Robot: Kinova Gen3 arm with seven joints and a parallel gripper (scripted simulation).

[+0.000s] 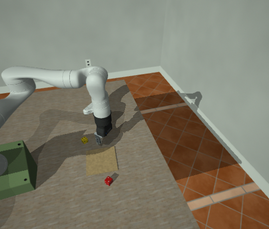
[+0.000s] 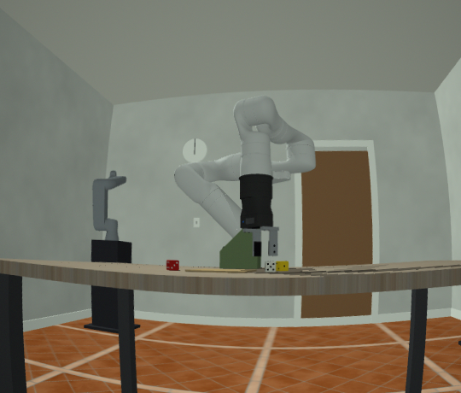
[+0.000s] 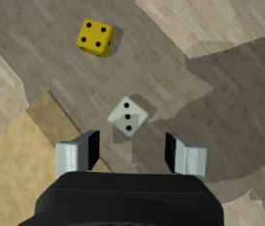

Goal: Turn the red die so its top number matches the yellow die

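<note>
My hand is 2 cm past the white die, 1 cm to the right of it and 4 cm above it. The rest, counted from my hand: red die 23 cm to the right, 4 cm below; then tan mat 2 cm behind, 10 cm to the right, 5 cm below; then yellow die 9 cm behind, 4 cm to the left, 4 cm below.
</note>
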